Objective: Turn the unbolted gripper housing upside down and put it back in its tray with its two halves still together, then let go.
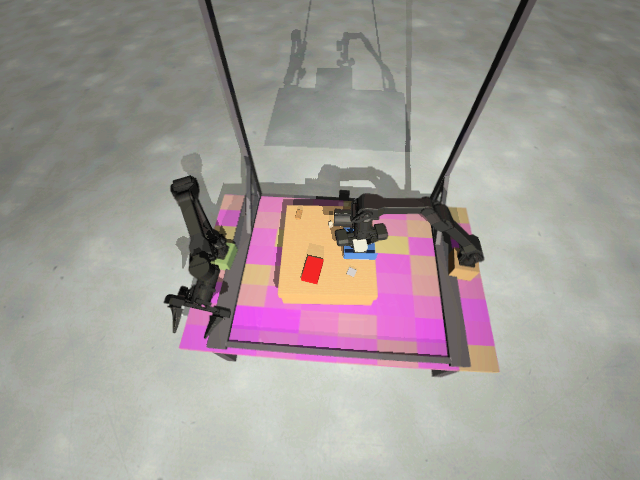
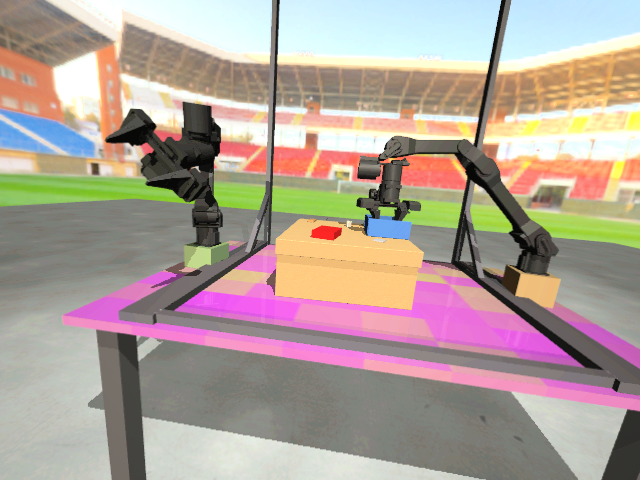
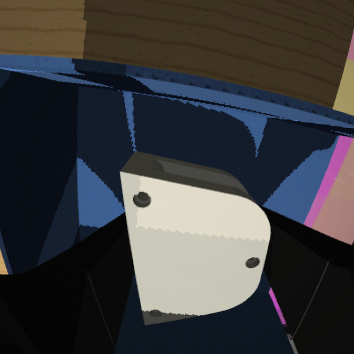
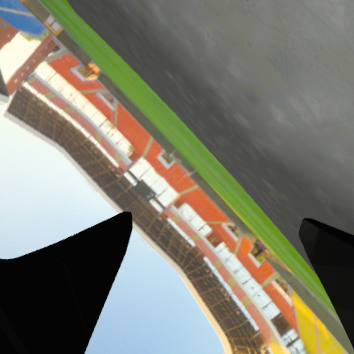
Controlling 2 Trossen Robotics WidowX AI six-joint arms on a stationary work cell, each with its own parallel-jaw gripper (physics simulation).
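Where they show: left gripper, fingertip midpoint: (image 1: 359,245) (image 3: 194,213); right gripper, fingertip midpoint: (image 1: 189,336) (image 2: 126,161) (image 4: 217,223); left arm's base at its link origin: (image 1: 466,259) (image 2: 531,271); right arm's base at its link origin: (image 1: 219,251) (image 2: 207,244).
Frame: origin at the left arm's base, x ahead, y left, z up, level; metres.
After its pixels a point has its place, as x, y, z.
Observation:
The gripper housing (image 3: 197,246) @[0.450, 0.064, 0.106] (image 1: 361,245) @[0.440, 0.077, 0.106] is a cream D-shaped block with a dark grey half behind it and small dark screw holes. It sits inside the blue tray (image 3: 95,197) @[0.496, 0.072, 0.079] (image 1: 357,256) @[0.449, 0.122, 0.098] (image 2: 387,229) @[0.443, 0.121, 0.097] on top of the wooden box. My left gripper (image 1: 361,238) @[0.448, 0.065, 0.080] (image 2: 387,215) reaches straight down into the tray, and its dark fingers press on both sides of the housing. I cannot tell whether the housing touches the tray floor. My right gripper (image 1: 194,324) @[0.892, 0.538, 0.223] (image 2: 130,157) @[0.892, 0.538, 0.223] (image 4: 217,223) @[0.892, 0.538, 0.223] is wide open and empty, off the table's left edge and pointing away.
The tray stands on a tan wooden box (image 1: 328,290) @[0.533, 0.265, 0.071] (image 2: 347,281) @[0.529, 0.263, -0.029]. A red block (image 1: 312,269) @[0.604, 0.203, 0.091] (image 2: 326,232) @[0.598, 0.248, 0.090] and a small white piece (image 1: 351,271) @[0.462, 0.176, 0.074] lie on the box. Dark frame posts (image 2: 270,143) @[0.968, -0.207, 0.363] rise at the back corners of the pink checkered table (image 1: 366,329) @[0.366, 0.335, -0.089].

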